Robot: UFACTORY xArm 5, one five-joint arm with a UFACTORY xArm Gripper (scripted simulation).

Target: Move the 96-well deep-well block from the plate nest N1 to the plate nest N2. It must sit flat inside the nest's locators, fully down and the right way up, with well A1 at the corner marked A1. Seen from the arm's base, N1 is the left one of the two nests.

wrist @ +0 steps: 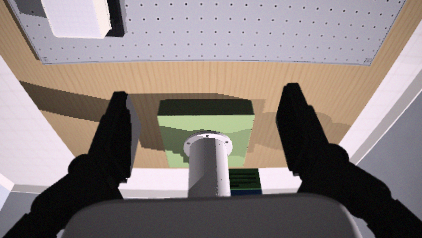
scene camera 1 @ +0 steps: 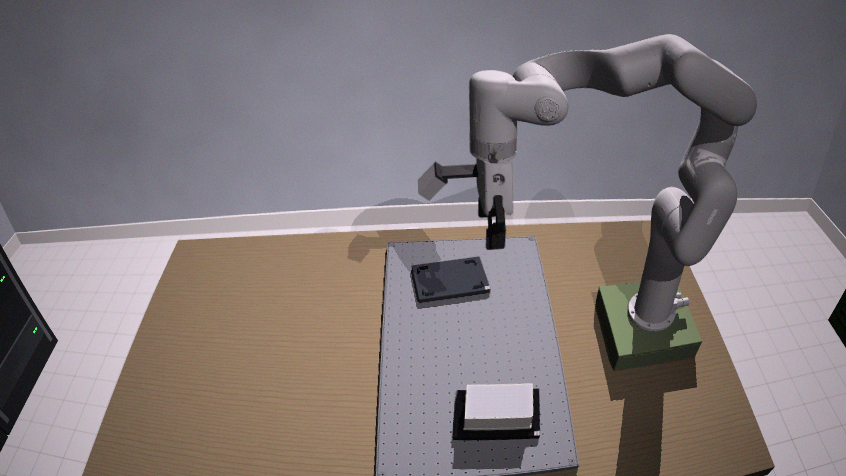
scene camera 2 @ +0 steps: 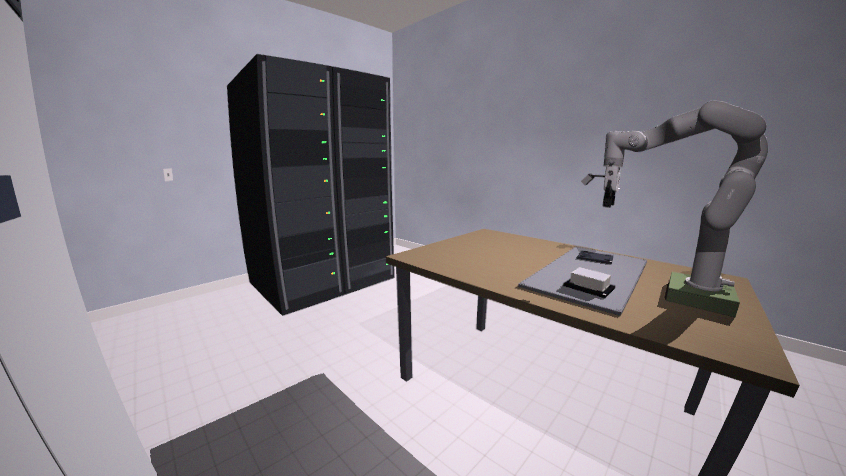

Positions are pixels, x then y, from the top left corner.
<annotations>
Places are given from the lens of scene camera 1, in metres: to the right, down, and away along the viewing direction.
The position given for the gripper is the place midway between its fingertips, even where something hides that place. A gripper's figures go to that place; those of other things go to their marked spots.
gripper (scene camera 1: pixel 491 231): 0.12, -0.01, 0.99
white deep-well block (scene camera 1: pixel 501 406): 0.14, 0.30, 0.96
</annotations>
